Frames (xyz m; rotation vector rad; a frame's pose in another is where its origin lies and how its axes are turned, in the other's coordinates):
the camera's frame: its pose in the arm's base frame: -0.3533 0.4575 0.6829 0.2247 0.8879 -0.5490
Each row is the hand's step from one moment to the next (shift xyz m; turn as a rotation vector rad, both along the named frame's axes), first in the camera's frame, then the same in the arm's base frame.
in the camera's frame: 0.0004 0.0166 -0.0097 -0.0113 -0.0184 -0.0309
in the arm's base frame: 0.0027 0.0177 -0.0069 -0.0364 0.0011 -0.0096
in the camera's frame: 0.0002 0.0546 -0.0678 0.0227 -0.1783 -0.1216
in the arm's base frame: -0.0160 0.0733 -0.0441 -0.1668 -0.1086 -0.0865
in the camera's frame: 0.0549 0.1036 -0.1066 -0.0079 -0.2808 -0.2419
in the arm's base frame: 0.0121 0.1105 -0.1129 -0.3186 -0.1349 -0.1331
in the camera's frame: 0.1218 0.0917 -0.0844 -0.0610 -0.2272 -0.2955
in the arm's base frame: 0.0544 0.0675 -0.1512 -0.3525 -0.0490 -0.1266
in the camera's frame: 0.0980 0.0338 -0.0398 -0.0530 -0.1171 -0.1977
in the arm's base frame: 0.0410 0.0093 -0.1028 -0.2231 0.0009 -0.0764
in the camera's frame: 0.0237 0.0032 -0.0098 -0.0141 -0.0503 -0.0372
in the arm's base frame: 0.0071 -0.0019 -0.0248 -0.0594 -0.0221 -0.0101
